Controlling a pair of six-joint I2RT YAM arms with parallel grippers.
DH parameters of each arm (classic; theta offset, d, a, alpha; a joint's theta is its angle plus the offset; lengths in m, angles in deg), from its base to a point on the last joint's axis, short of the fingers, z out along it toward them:
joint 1: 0 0.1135 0.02 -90
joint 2: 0 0 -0.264 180
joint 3: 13.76 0 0.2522 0
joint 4: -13.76 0 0.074 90
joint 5: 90 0 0 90
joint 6: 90 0.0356 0 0
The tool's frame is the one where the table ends.
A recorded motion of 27 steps. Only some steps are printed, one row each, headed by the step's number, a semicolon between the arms.
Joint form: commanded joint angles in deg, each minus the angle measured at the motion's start. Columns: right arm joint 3, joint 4, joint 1, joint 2, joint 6, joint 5; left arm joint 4, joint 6, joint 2, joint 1, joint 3, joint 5.
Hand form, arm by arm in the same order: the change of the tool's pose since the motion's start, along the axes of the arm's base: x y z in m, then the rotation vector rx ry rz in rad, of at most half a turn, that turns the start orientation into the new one. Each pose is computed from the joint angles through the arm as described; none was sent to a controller.
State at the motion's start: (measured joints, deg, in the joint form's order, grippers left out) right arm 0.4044 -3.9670 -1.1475 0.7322 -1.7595 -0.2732; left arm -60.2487 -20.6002 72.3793 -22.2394 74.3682 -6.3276
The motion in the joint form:
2: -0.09 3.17 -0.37 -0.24 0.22 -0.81; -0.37 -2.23 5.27 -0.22 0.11 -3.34
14: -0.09 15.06 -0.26 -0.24 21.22 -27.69; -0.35 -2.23 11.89 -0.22 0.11 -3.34
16: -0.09 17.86 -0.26 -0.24 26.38 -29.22; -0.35 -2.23 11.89 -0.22 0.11 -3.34
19: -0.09 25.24 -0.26 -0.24 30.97 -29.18; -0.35 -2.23 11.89 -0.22 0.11 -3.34
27: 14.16 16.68 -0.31 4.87 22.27 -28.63; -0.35 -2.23 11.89 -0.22 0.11 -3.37
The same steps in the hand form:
2: 0.0001 -0.0002 0.0059 0.0031 -0.0580 0.0075; 0.0182 -0.0063 -0.0207 0.0645 0.0719 0.0581
14: -0.0055 0.0162 0.0277 0.3309 -0.1736 0.4938; 0.0388 -0.0148 -0.0497 0.1116 0.1771 0.0563
16: -0.0070 0.0170 0.0326 0.4032 -0.1918 0.5321; 0.0388 -0.0148 -0.0497 0.1116 0.1771 0.0563
19: -0.0111 0.0171 0.0455 0.4445 -0.2933 0.5656; 0.0388 -0.0148 -0.0497 0.1116 0.1771 0.0563
27: -0.0226 0.0170 0.1083 0.2947 -0.3463 0.5423; 0.0388 -0.0148 -0.0497 0.1120 0.1769 0.0565

